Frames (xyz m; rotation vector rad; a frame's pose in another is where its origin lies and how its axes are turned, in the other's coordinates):
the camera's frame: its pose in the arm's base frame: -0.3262 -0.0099 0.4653 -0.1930 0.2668 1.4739
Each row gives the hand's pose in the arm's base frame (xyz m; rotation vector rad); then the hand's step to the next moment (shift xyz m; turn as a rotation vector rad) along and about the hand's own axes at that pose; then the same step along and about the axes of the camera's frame.
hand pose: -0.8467 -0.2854 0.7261 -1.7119 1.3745 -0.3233
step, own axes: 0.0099 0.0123 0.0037 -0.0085 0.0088 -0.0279
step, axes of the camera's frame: -0.0024 0.0009 -0.0160 -0.0108 0.0273 0.0081
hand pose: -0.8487 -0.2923 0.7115 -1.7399 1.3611 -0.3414
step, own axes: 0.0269 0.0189 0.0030 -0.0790 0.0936 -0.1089
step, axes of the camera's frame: -0.0147 -0.0024 -0.0294 0.0007 0.1636 0.0093
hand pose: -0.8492 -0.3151 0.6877 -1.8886 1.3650 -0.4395
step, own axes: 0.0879 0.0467 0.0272 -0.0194 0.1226 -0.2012
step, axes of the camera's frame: -0.0531 -0.0288 -0.0836 -0.1015 0.2134 0.0082
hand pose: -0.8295 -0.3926 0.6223 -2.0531 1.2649 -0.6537
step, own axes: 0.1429 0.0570 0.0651 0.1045 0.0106 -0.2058
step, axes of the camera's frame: -0.0990 -0.0847 -0.1046 -0.1926 0.0958 0.0842
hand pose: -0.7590 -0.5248 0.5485 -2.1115 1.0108 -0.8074
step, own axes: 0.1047 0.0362 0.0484 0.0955 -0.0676 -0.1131
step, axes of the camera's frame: -0.0710 -0.0835 -0.0512 -0.1169 0.0052 0.1131
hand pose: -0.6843 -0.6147 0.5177 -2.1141 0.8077 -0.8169
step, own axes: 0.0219 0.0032 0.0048 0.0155 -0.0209 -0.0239
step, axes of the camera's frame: -0.0145 -0.0172 -0.0025 -0.0192 0.0028 0.0296
